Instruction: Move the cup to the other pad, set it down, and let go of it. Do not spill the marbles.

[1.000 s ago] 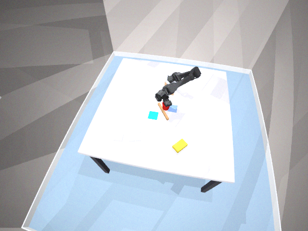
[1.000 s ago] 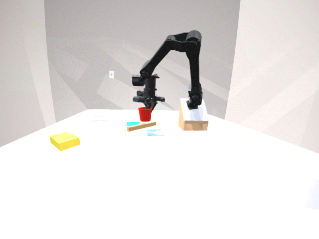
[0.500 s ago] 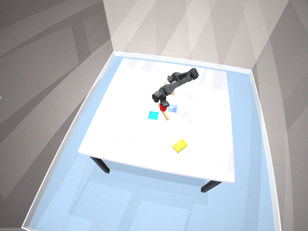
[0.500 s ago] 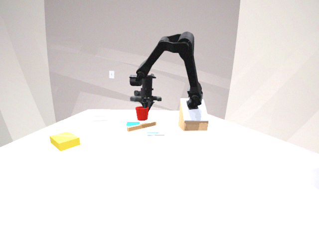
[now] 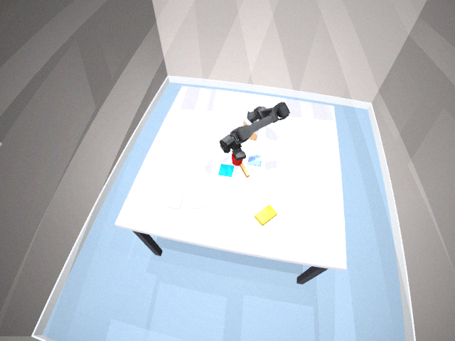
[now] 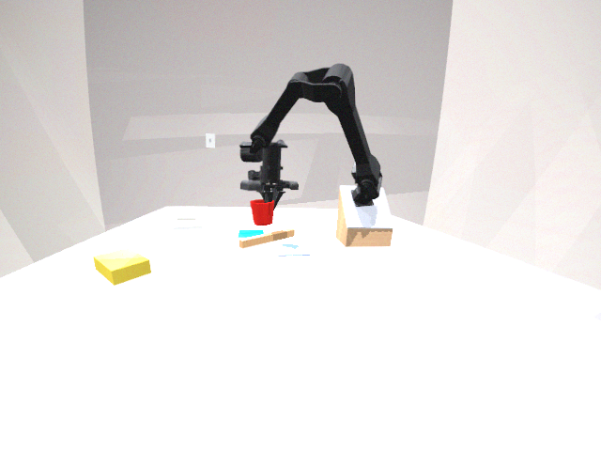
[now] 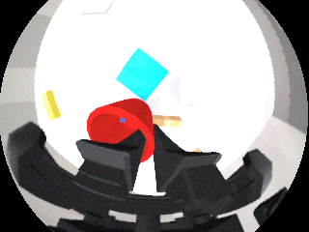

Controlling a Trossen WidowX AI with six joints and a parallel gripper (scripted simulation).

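My gripper tip is 90 mm above the cyan pad, 60 mm short of it and 50 mm to the left of it. Round my gripper tip: red cup 30 mm ahead, 10 mm to the left; then wooden stick 80 mm below, 40 mm to the left, 10 mm ahead; then pale blue pad 120 mm to the left, 90 mm below, 50 mm behind.
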